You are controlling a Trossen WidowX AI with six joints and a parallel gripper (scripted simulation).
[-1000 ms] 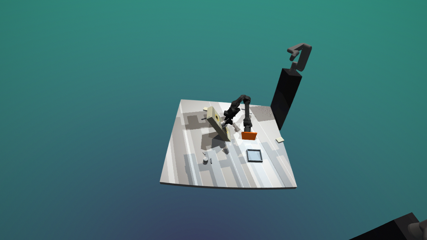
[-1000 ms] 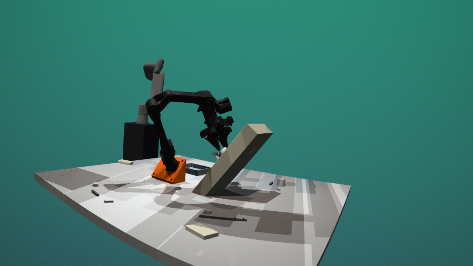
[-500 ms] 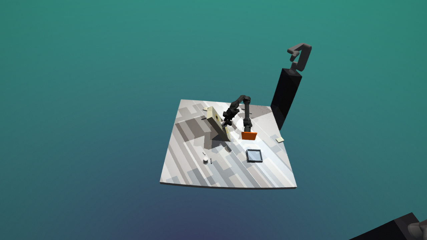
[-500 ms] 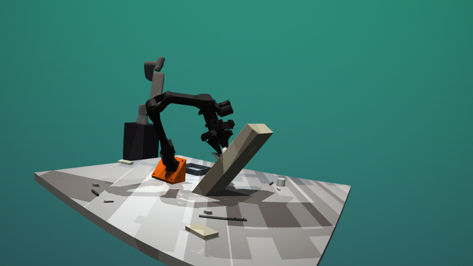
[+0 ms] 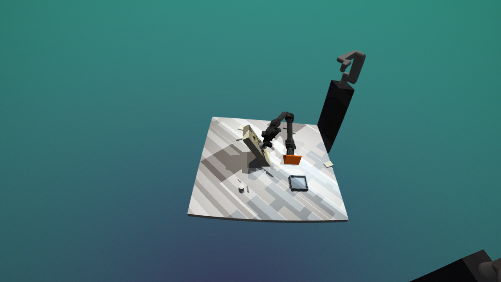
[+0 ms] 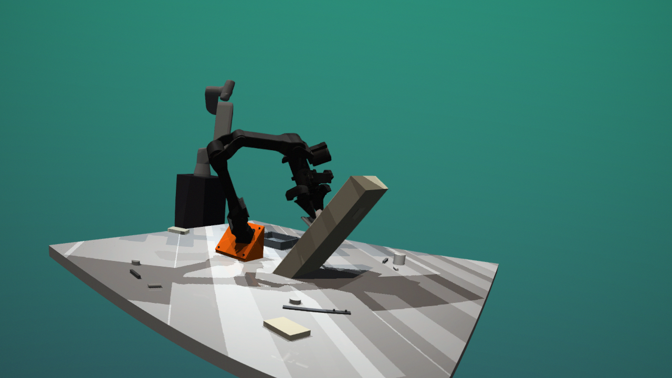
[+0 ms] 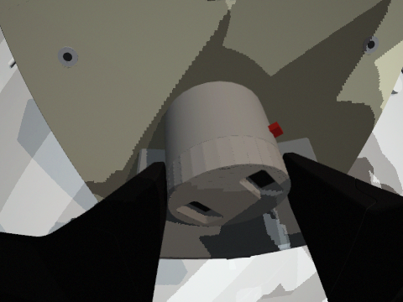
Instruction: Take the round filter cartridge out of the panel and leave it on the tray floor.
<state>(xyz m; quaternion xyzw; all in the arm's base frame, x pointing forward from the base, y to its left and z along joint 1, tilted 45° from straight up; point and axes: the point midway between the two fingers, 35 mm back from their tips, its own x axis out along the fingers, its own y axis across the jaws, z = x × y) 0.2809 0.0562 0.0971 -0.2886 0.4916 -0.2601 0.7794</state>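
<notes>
Now: the beige service panel 40 mm ahead of my gripper tip, 10 mm to the right of it and 20 mm below it. Also, from my gripper tip: dark tray 300 mm behind, 320 mm to the left, 180 mm below; grey round filter cartridge right at my gripper tip.
</notes>
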